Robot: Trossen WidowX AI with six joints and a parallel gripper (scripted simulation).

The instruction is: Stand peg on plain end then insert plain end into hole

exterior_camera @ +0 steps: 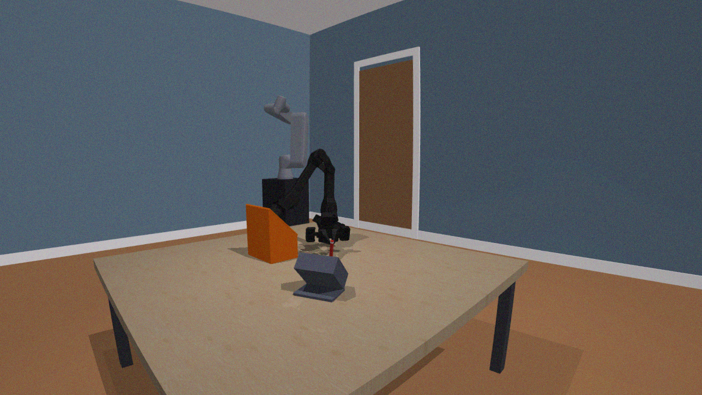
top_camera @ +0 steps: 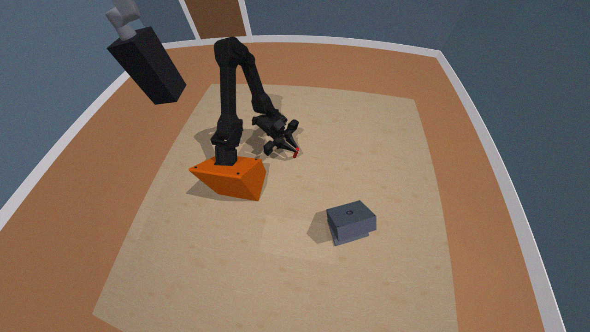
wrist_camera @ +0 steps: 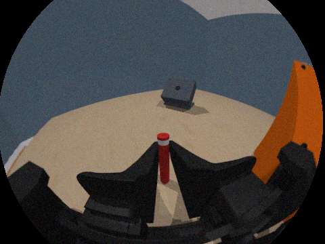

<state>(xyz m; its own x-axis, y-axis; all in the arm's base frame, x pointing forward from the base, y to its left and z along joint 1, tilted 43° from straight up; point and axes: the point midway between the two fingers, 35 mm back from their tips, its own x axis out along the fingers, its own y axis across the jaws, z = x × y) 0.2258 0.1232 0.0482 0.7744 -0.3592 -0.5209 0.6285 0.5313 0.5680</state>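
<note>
Right now the red peg is 1 cm below my gripper tip. From my gripper tip the other things lie so: grey sloped panel 28 cm to the right, 18 cm ahead.
</note>
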